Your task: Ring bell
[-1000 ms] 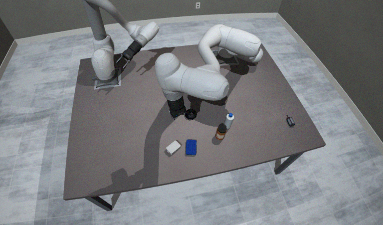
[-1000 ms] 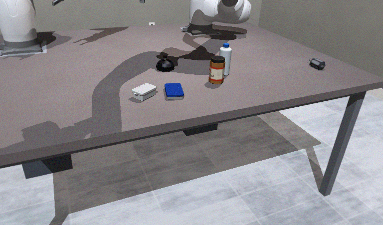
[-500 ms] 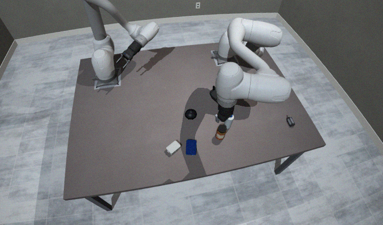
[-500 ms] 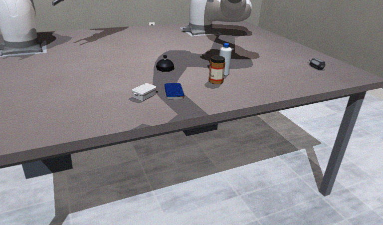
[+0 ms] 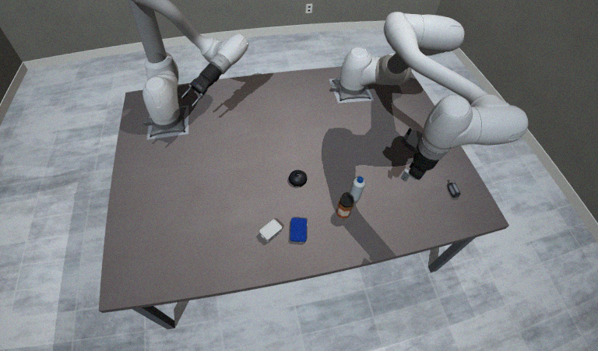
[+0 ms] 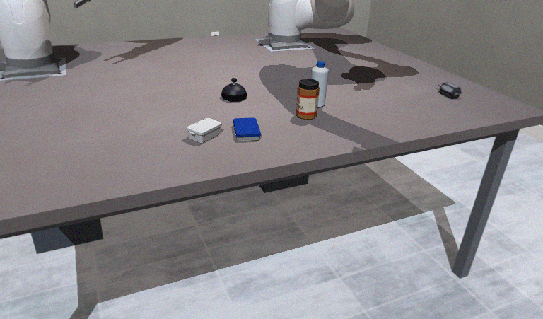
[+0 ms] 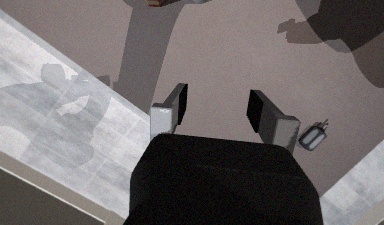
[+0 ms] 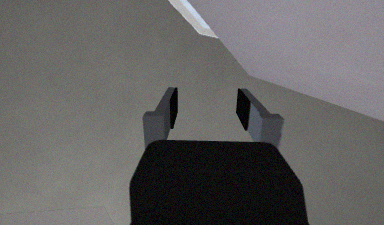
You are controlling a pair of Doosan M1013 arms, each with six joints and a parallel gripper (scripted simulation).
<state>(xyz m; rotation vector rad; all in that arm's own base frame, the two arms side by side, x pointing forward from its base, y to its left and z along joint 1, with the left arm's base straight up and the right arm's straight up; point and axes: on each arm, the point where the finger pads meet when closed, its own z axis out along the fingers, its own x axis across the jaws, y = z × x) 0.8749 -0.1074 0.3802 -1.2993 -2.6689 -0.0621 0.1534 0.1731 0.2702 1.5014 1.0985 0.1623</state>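
Note:
Now: right hand 38 cm short of the round button, 41 cm to the right of it and 21 cm above it. Round my right hand: white box (60 cm ahead, 23 cm to the left, 25 cm below); then blue-topped box (63 cm ahead, 34 cm to the left, 26 cm below); then black bell (38 cm ahead, 41 cm to the left, 23 cm below).

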